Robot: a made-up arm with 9 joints.
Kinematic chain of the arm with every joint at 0, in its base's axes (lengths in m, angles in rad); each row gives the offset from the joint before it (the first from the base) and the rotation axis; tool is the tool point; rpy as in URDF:
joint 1: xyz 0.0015 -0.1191 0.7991 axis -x
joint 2: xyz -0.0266 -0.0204 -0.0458 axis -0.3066 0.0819 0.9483
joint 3: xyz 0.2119 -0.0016 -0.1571 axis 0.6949 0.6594 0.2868
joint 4: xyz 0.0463 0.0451 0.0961 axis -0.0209 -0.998 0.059
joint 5: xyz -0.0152 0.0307 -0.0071 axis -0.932 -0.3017 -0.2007
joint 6: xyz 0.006 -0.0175 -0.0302 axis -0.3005 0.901 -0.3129
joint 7: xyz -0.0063 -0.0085 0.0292 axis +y
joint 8: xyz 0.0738 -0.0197 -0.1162 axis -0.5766 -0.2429 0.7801
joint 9: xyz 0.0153 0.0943 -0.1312 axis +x
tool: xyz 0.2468 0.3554 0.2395 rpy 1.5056 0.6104 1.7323
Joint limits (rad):
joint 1: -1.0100..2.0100
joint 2: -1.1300..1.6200
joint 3: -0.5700..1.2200
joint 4: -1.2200..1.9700
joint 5: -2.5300..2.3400
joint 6: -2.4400..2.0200
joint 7: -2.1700..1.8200
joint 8: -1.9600..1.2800
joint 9: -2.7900..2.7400
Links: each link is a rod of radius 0.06 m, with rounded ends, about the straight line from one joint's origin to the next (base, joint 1, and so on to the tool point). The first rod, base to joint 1, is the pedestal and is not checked.
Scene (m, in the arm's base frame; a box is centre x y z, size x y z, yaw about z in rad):
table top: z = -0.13
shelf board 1: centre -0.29 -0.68 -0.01 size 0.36 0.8 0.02 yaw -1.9
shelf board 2: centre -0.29 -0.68 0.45 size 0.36 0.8 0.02 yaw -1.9
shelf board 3: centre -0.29 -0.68 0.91 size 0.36 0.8 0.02 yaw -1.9
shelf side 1: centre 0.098 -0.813 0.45 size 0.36 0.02 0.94 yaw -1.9
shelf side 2: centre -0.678 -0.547 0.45 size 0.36 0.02 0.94 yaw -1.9
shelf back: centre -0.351 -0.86 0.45 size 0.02 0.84 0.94 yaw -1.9
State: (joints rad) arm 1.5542 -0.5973 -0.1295 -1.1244 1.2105 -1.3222 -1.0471 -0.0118 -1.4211
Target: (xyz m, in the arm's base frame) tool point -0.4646 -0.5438 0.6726
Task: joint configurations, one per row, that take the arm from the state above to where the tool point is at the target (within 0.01 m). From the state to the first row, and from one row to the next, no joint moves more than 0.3 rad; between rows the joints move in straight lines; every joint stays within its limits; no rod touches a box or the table.
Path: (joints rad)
1: 1.6682 -0.4589 -0.0888 -1.0704 1.3797 -1.4300 -1.1007 -0.0091 -1.1967
2: 1.7821 -0.3205 -0.0480 -1.0164 1.5490 -1.5379 -1.1544 -0.0063 -0.9723
3: 1.8960 -0.1821 -0.0073 -0.9625 1.7182 -1.6457 -1.2080 -0.0036 -0.7478
4: 2.0100 -0.0437 0.0334 -0.9085 1.8874 -1.7535 -1.2616 -0.0009 -0.5234
5: 2.0076 0.1264 -0.1013 -0.8739 1.8670 -1.7526 -1.2899 -0.0542 -0.7968
6: 2.0052 0.2966 -0.2359 -0.8394 1.8466 -1.7516 -1.3182 -0.1075 -1.0701

